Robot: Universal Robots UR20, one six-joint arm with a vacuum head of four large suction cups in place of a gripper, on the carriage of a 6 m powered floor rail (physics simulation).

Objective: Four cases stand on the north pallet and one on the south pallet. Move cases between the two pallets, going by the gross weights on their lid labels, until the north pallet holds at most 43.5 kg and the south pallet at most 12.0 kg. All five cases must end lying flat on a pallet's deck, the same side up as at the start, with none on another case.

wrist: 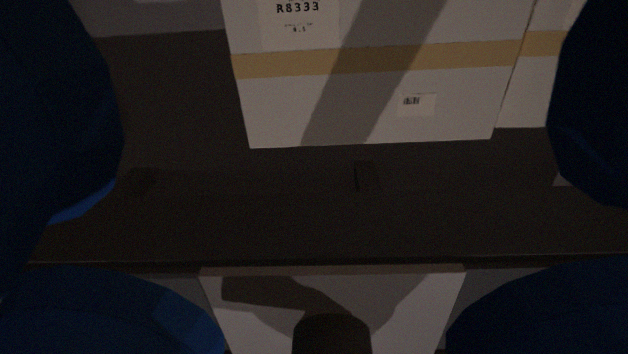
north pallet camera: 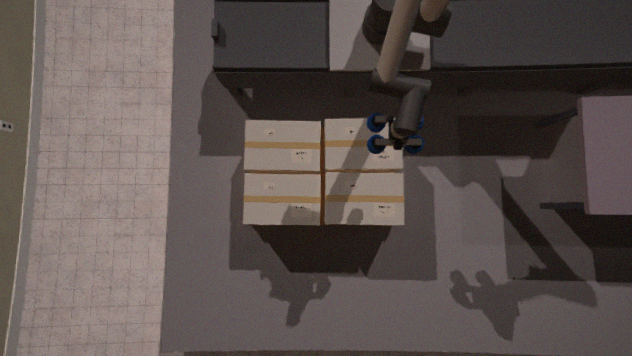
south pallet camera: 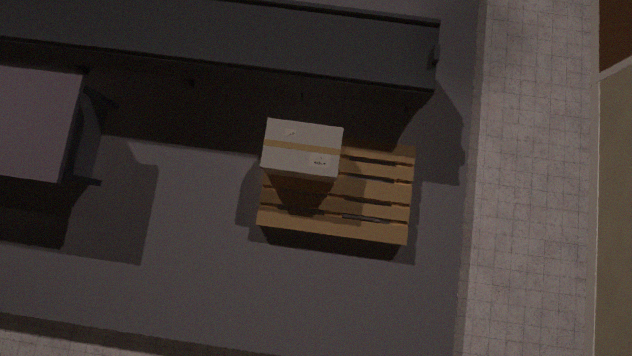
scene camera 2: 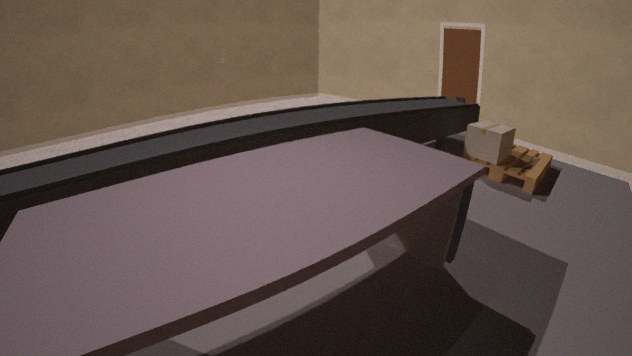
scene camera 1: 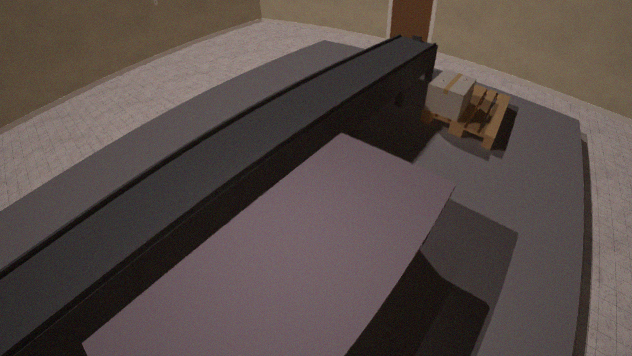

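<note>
Four pale taped cases stand two by two in the north pallet view: back left, back right, front left and front right. They hide the north pallet's deck. In the wrist view the back right case's lid reads R8333; its small weight figure is blurred. My gripper, a head with four blue cups, is open and empty, above the back right case's right part. One case lies on the south pallet, at its rail-side left corner.
The dark floor rail runs behind both pallets. The arm's carriage is beside the north pallet. A mauve table stands between the pallets.
</note>
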